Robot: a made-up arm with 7 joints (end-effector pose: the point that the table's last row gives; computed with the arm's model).
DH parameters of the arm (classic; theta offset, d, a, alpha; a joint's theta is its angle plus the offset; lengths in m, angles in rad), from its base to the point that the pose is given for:
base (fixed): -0.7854 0 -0.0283 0
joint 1: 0.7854 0.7 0 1.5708
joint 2: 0 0.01 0.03 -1.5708
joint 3: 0 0.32 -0.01 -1.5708
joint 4: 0 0.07 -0.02 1.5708
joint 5: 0 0.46 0.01 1.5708
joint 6: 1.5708 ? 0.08 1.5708
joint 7: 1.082 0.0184 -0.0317 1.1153
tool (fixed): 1.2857 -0.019 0 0
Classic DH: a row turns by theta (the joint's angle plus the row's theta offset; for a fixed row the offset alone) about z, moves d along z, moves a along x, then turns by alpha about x.
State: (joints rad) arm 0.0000 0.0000 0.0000 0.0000 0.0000 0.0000 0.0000
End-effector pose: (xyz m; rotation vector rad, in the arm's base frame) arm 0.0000 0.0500 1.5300 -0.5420 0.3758 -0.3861
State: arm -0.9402 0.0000 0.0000 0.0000 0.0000 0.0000 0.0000
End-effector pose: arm 0.0160 0.0215 1.5300 -0.3347 0.6209 -1.2894
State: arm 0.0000 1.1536 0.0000 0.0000 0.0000 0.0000 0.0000
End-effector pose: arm -0.7707 0.0500 1.0547 -0.2481 -0.7348 -0.6301
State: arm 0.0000 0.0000 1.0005 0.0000 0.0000 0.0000 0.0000
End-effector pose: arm -0.0290 0.0232 1.5300 -0.6612 0.0704 0.5781
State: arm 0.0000 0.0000 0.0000 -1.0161 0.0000 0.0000 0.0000
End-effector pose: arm -0.4336 0.0500 1.2887 -0.2885 -0.6026 -0.6068
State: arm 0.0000 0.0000 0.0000 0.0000 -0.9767 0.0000 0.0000
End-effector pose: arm -0.0337 0.0466 1.5300 -0.3247 0.6295 -1.3244
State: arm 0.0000 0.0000 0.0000 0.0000 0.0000 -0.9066 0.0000
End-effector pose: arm 0.0356 0.0500 1.5029 -0.6988 1.2464 -0.1168
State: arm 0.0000 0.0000 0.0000 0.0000 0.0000 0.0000 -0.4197
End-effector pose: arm 0.0000 0.0360 1.5245 -0.9511 0.2949 -0.4681
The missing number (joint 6, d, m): 0.05
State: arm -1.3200 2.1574 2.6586 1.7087 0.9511 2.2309 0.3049
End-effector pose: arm 0.1297 0.1019 0.2459 -1.5288 0.5597 -0.0053
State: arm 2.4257 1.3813 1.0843 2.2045 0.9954 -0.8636 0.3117
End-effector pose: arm -0.2706 -0.2453 0.8042 -2.9129 -0.7702 0.7767
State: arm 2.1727 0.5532 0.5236 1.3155 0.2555 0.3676 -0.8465
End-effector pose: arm -0.2960 -0.0041 1.3127 -1.0385 -1.7645 1.7842
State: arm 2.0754 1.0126 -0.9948 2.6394 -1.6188 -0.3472 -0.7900
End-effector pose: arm 0.1001 0.2991 0.8488 2.9407 -0.1794 -0.3332
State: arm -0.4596 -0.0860 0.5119 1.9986 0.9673 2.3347 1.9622
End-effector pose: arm 0.3782 0.0001 0.8620 2.2386 -0.0619 0.0453
